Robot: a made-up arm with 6 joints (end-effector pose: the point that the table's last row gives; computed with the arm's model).
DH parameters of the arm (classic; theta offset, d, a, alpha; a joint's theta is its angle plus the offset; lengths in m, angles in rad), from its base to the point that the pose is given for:
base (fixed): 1.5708 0.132 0 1.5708
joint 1: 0 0.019 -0.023 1.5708
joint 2: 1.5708 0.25 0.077 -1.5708
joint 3: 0 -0.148 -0.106 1.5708
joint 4: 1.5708 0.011 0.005 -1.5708
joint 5: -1.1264 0 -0.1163 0
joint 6: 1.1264 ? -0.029 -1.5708
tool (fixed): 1.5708 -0.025 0 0
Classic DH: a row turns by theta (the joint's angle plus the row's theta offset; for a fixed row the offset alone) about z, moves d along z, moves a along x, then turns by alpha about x.
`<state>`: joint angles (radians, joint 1 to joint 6).
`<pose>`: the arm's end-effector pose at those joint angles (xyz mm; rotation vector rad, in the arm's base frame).
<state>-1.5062 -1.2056 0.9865 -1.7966 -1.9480 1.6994</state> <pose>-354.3 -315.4 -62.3 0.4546 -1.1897 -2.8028</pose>
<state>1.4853 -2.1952 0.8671 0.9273 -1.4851 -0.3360</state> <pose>109.2 216.4 156.0 -1.6943 -0.2096 -1.2953</pose>
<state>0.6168 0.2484 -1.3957 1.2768 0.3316 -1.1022</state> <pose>161.6 78.3 -197.9 0.2549 1.1853 -1.3081</pose>
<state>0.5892 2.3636 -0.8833 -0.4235 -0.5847 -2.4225</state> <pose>-27.6 -148.3 -304.4 -0.9641 1.6048 0.8001</pose>
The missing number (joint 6, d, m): -0.258
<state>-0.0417 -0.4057 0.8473 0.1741 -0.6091 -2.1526</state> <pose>56.1 58.3 76.3 2.7307 0.1126 1.2184</pose>
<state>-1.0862 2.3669 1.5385 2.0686 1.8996 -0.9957</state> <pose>-206.1 -406.4 10.8 -0.8058 1.9353 1.3343</pose>
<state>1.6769 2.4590 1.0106 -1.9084 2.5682 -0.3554</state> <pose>191.7 501.4 -215.6 -1.3434 0.2658 0.7689</pose>
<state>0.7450 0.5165 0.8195 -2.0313 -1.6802 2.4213</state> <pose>231.9 491.0 113.6 -0.8566 -1.1556 0.8692</pose>
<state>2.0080 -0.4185 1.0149 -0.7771 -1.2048 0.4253</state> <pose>-36.1 -11.9 430.9 1.9322 -1.8722 0.3510</pose>
